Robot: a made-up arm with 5 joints. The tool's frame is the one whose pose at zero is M.
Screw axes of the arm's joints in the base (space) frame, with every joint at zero. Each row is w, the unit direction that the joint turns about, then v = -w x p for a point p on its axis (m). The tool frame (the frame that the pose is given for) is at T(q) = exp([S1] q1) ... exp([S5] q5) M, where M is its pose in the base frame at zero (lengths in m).
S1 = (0, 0, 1, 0, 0, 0)
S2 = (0, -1, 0, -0.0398, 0, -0.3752)
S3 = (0, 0, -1, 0.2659, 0.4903, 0)
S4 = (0, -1, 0, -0.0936, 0, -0.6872)
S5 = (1, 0, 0, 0, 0.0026, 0.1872)
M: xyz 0.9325 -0.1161 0.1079 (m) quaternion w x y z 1 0 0 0
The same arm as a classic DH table. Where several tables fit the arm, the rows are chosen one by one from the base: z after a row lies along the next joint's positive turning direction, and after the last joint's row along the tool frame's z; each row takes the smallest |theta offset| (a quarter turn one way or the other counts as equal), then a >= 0, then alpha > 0; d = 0 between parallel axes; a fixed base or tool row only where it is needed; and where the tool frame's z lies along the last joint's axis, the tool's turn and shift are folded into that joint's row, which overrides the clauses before.
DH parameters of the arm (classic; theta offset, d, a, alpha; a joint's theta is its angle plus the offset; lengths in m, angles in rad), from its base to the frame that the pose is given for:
joint 1: 0 -0.0398 0.3752 1.5708
joint 2: 0 0.2659 0.1151 1.5708
joint 3: 0 0.0538 0.1969 -1.5708
joint 4: 1.5708 -0.0787 0.0962 1.5708
joint 5: -1.5708 0.2453 0.0711 -1.5708
tool (fixed): -1.5708 0.1053 0 0

